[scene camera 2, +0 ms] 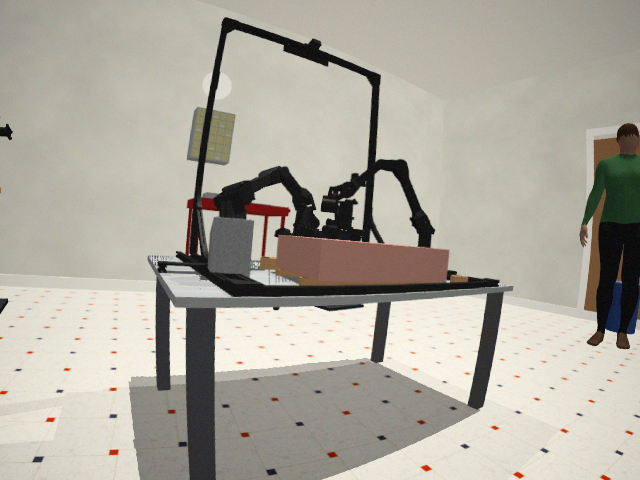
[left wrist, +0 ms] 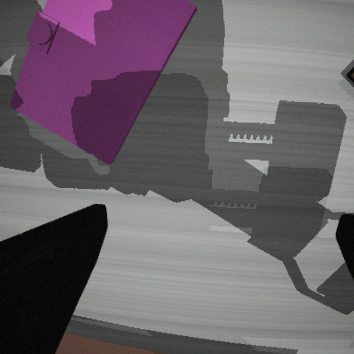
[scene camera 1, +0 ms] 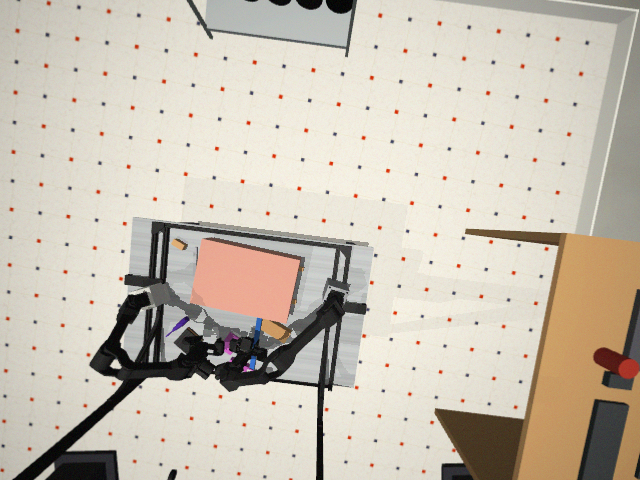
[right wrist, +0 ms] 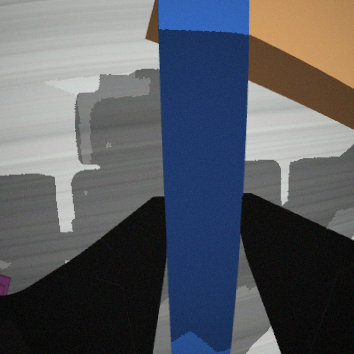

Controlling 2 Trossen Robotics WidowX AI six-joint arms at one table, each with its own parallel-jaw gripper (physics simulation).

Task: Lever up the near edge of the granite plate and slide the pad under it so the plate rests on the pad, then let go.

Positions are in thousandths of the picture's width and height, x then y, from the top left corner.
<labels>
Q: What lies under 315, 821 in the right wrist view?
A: My right gripper.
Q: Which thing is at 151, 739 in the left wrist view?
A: My left gripper.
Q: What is my right gripper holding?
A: A blue bar.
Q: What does my left gripper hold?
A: Nothing.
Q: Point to a blue bar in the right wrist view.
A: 575, 168
</labels>
